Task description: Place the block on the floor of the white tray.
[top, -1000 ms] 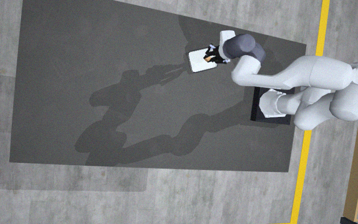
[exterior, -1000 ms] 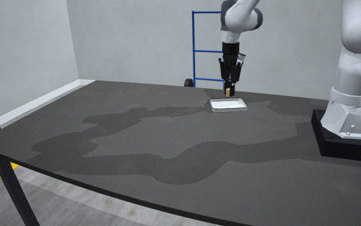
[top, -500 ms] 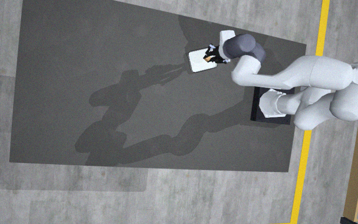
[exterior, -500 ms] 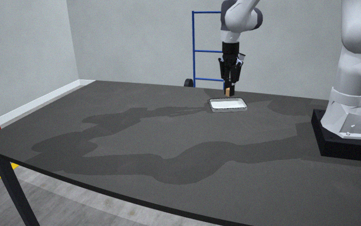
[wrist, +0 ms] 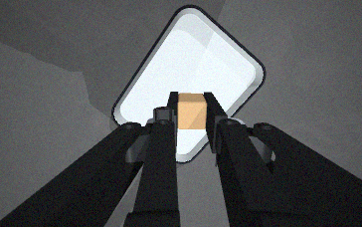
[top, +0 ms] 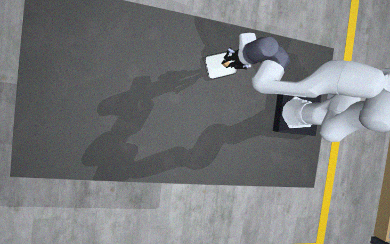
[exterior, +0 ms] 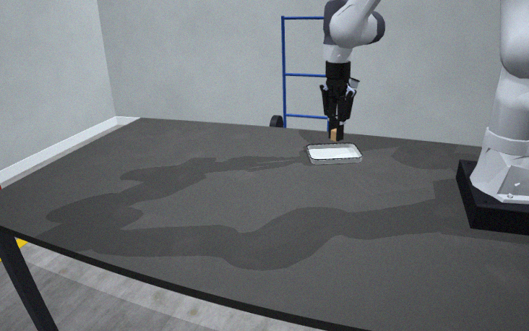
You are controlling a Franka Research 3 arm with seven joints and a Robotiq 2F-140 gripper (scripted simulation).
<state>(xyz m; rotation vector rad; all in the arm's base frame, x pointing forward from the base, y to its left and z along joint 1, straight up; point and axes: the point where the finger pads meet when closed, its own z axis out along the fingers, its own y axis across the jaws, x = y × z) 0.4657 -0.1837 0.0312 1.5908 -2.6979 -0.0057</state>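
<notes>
The white tray is 8 cm below my hand. The rest, counted from my hand: tan block 2 cm below.
</notes>
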